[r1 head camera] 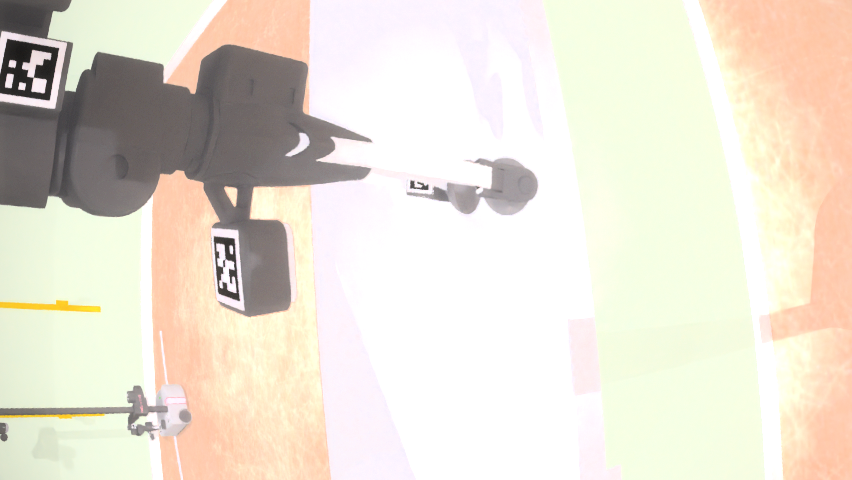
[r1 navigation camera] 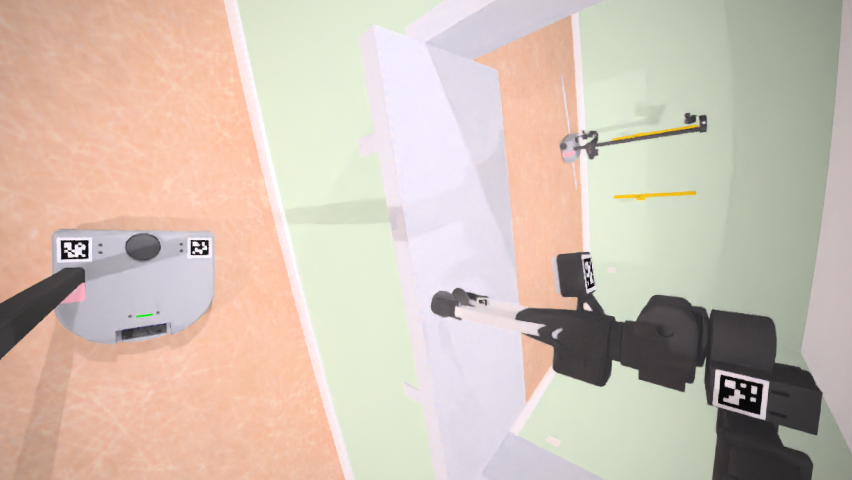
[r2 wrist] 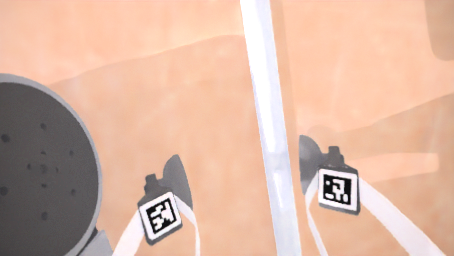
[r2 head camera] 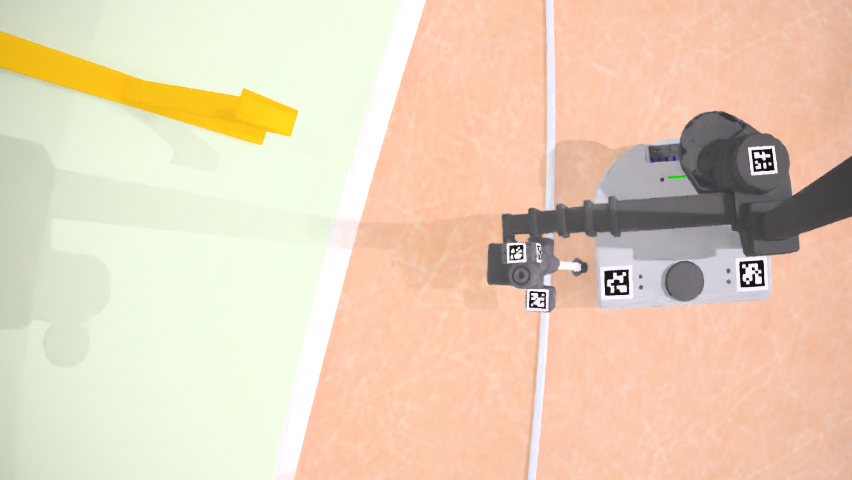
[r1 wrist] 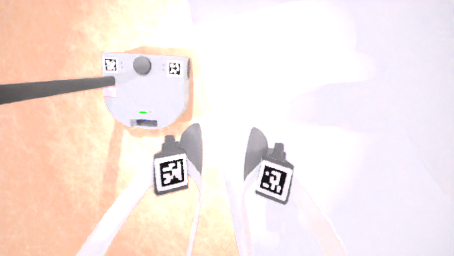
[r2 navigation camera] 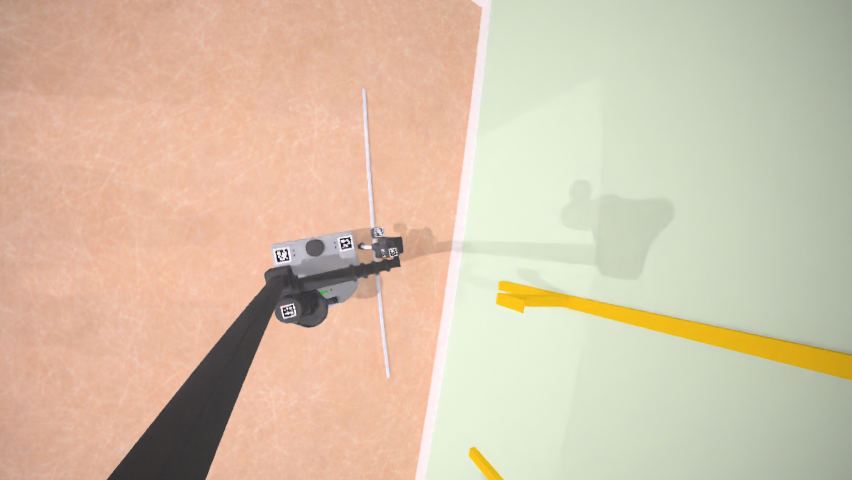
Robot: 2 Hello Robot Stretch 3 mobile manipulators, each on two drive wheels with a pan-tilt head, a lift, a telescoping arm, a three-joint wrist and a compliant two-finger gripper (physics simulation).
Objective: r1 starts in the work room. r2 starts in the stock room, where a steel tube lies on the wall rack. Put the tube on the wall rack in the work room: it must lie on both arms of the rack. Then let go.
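The steel tube (r1 head camera: 163,357) (r1 navigation camera: 565,101) (r2 head camera: 539,381) (r2 navigation camera: 367,149) (r2 wrist: 267,110) lies on the floor beside r2's base, roughly along the wall. r2's gripper (r2 head camera: 578,267) (r2 navigation camera: 361,246) (r2 wrist: 245,172) is open and points down over it. In the r2 wrist view the tube runs between the spread fingertips, closer to the right one; the height gap is unclear. r1's gripper (r1 head camera: 485,187) (r1 navigation camera: 453,299) (r1 wrist: 222,152) is open and empty in front of a pale panel by the doorway. Yellow rack arms (r1 navigation camera: 655,194) (r2 head camera: 178,107) (r2 navigation camera: 685,330) stick out from r2's wall. The work room rack does not show.
r1's base (r1 navigation camera: 172,286) (r1 wrist: 150,95) stands on the floor left of the pale panel (r1 navigation camera: 465,238). Through the doorway r2's base (r1 head camera: 172,411) (r2 head camera: 655,295) stands near the green wall (r2 head camera: 208,357) (r2 navigation camera: 536,149). r2's arm reaches past its base toward that wall.
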